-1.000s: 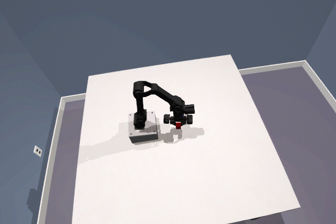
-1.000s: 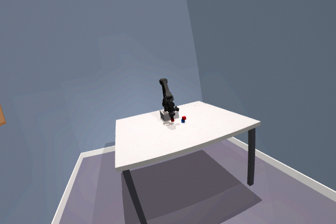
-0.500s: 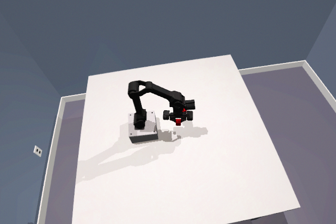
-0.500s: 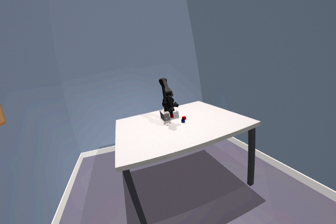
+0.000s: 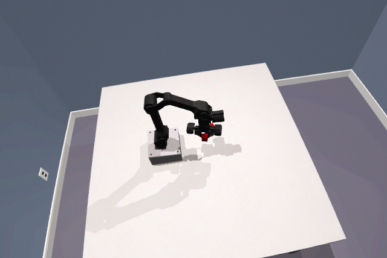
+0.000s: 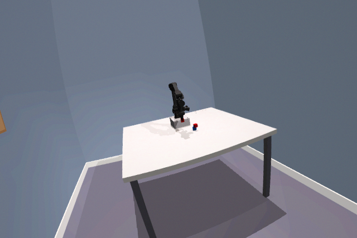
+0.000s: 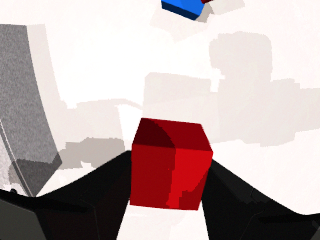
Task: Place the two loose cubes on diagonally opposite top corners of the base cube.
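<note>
The blue base cube is 30 mm ahead of my gripper tip, 100 mm to the left of it and 110 mm below it.
</note>
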